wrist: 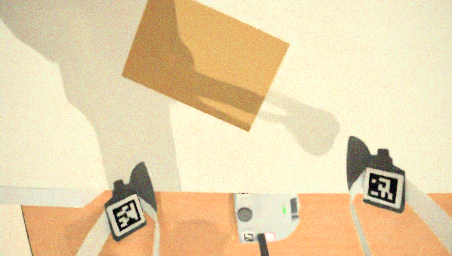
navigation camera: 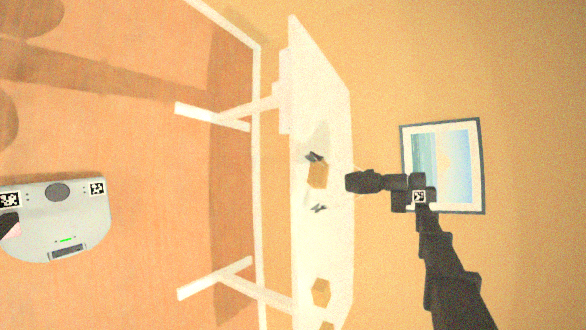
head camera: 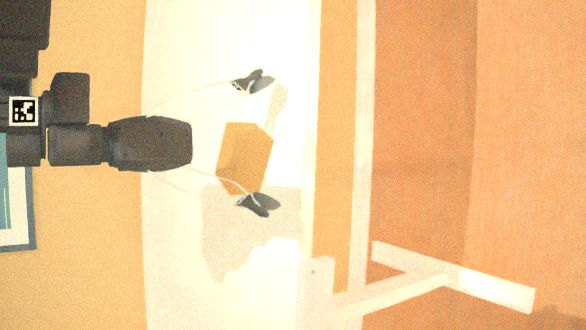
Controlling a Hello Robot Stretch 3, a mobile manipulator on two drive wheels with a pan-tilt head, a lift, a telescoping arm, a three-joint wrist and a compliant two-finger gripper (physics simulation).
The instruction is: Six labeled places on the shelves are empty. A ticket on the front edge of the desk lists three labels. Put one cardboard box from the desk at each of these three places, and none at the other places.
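Frame: origin at the robot's base, x down, y ahead, z right, level; metres.
Where they show: gripper, fingertip midpoint: [navigation camera: 307, 182] [head camera: 275, 142]; robot's base, link origin: [navigation camera: 58, 191].
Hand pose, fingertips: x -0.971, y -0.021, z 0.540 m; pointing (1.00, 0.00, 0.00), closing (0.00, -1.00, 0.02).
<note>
Things, the pixels of their top centre, and the offset from my fingertips. Level surfaces: height alone.
- cardboard box, top centre: [head camera: 228, 158] [navigation camera: 325, 173] dy +0.019, dx -0.029, dz +0.083 m
- white desk, surface height: dx +0.021 m
- pale plate, top centre: [navigation camera: 293, 86] dy +0.315, dx +0.021, dz -0.006 m
A cardboard box [head camera: 242, 155] [navigation camera: 318, 174] [wrist: 215, 65] lies on the white desk [head camera: 170, 285] [navigation camera: 320, 240] [wrist: 395, 65]. My gripper [head camera: 261, 143] [navigation camera: 316, 182] [wrist: 245, 167] points down over the desk, open and empty, its fingers wide apart. In the head view the box shows between the fingers, nearer the lower one. In the wrist view it lies beyond the fingertip line, towards the top left, turned at an angle. Two more boxes [navigation camera: 321, 293] [navigation camera: 327, 327] sit near the desk's lower end in the navigation view. No readable ticket and no shelves show.
A pale plate [head camera: 315, 285] [navigation camera: 285, 112] is at the desk's front edge. White desk legs [head camera: 400, 295] [navigation camera: 192, 111] stand on the orange floor. My grey base [navigation camera: 75, 220] [wrist: 272, 217] stands in front of the desk. A framed picture [navigation camera: 445, 170] hangs on the wall beside the arm.
</note>
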